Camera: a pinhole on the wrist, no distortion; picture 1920 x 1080 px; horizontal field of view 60.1 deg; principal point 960.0 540.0 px. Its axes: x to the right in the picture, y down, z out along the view. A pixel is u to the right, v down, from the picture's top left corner.
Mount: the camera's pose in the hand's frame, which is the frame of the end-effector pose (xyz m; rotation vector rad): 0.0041 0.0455 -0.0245 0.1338 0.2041 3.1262
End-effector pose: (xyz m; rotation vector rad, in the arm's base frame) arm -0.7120 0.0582 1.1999 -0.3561 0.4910 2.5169
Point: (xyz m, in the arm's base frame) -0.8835 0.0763 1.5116
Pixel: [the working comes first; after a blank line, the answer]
In the camera's frame: -0.0060 -0.0751 0.3519

932 186
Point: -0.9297 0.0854 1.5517
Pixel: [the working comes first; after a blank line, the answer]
In the camera's frame: -0.0296 -0.0983 0.4042

839 137
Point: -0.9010 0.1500 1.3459
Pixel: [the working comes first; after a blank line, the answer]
In the camera's frame: -0.1223 0.0017 0.2346

95 552
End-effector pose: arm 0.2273 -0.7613 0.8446 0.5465 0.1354 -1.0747
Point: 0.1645 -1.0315 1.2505
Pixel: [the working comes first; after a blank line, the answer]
In the camera's frame: 0.0098 0.1177 0.5047

992 927
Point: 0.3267 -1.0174 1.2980
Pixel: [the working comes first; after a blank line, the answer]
In the camera's frame: -0.0370 -0.0417 0.5386

846 411
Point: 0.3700 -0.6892 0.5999
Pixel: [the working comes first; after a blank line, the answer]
In the camera's frame: -0.1163 -0.0474 -0.2299

behind the camera
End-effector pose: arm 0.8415 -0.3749 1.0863 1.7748 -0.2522 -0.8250
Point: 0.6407 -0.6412 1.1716
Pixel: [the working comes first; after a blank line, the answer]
In the camera's frame: 0.0708 -0.0395 0.3444

1301 350
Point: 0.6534 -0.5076 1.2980
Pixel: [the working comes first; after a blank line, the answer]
In the camera's frame: 0.1750 -0.1230 0.2174

outside the picture
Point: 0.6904 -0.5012 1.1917
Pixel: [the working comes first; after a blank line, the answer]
In the camera's frame: 0.1064 -0.0355 0.1988

1848 243
